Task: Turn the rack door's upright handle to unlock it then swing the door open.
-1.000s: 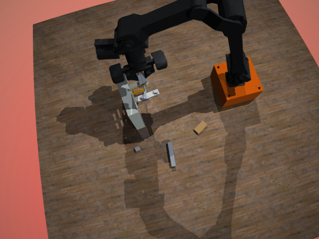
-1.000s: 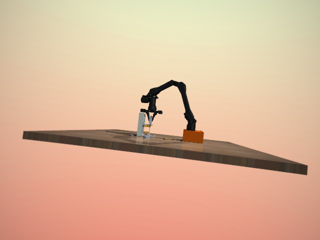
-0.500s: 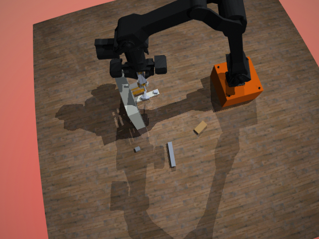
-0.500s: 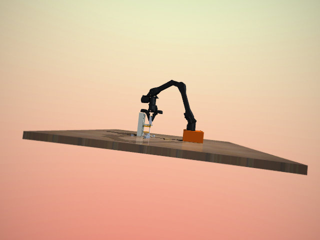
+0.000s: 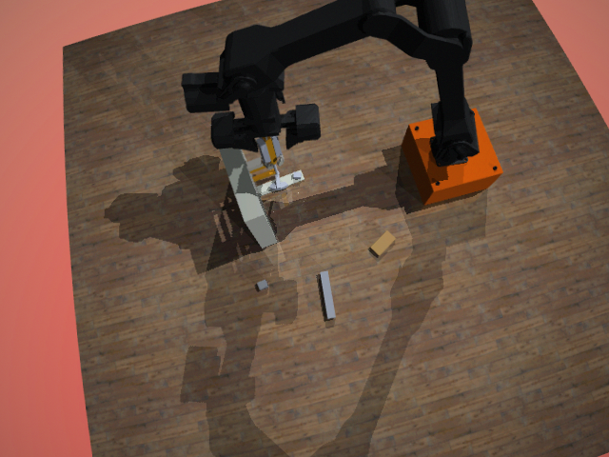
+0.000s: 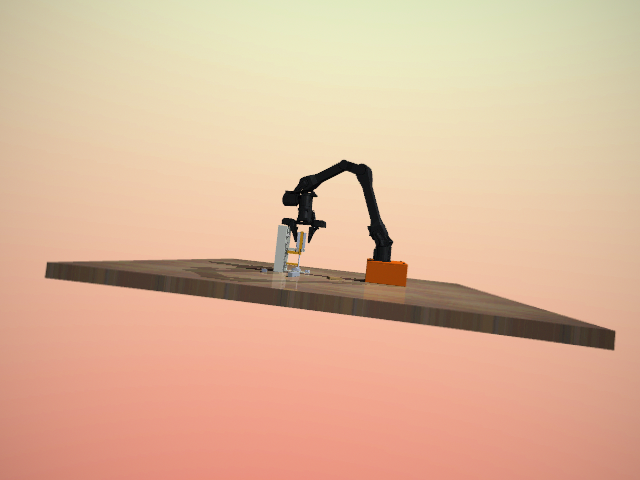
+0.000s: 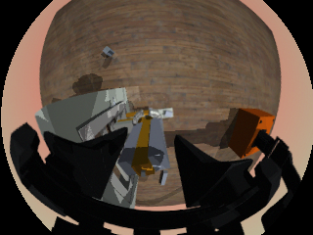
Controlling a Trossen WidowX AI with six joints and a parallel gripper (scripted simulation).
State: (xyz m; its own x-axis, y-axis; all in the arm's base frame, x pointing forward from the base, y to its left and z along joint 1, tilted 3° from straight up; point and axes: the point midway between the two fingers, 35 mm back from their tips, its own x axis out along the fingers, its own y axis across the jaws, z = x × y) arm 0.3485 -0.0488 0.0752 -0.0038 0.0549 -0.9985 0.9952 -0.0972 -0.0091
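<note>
Now: gripper tip 10 mm to the right of the grey handle and 20 mm above it. The rest, counted from my gripper tip: tan block (190 mm behind, 190 mm to the left, 120 mm below); long grey bar (60 mm behind, 280 mm to the left, 120 mm below).
</note>
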